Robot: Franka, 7 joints.
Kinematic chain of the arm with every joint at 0, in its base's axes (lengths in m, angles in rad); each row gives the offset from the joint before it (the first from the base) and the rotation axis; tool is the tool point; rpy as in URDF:
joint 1: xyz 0 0 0.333 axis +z
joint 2: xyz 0 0 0 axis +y
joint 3: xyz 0 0 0.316 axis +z
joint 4: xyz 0.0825 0 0 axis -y
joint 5: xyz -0.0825 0 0.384 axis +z
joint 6: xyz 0 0 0 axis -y
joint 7: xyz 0.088 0 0 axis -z
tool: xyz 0 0 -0.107 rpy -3.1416 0 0
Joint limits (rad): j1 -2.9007..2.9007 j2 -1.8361..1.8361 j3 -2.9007..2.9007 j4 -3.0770..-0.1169 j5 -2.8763..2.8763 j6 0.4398..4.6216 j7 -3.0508..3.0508
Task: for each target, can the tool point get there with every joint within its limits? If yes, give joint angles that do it. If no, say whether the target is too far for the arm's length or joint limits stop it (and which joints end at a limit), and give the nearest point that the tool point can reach.
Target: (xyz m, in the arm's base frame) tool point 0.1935 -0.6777 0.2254
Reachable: yes | joints -1.2311 1.0962 -0.3931 -1.2650 2.0984 0.8759 -1.1621
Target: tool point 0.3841 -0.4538 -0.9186
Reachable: no: too far | nearest point 0.2773 -0.3277 -0.3403 | short by 0.601 m
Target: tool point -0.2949 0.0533 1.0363
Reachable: yes | joints -2.4070 0.5907 -2.4209 -1.1120 -0.1460 3.9685 -0.6134
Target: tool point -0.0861 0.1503 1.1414
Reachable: yes | joints 0.1649 -0.0071 2.3099 -0.4904 0.6875 3.3568 1.1059
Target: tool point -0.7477 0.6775 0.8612
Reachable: no: too far | nearest point -0.5632 0.5103 0.7309 | short by 0.281 m
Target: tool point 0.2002 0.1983 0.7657
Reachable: yes | joints -0.8047 -1.1456 0.8847 -1.9732 1.9863 3.8655 -0.9069
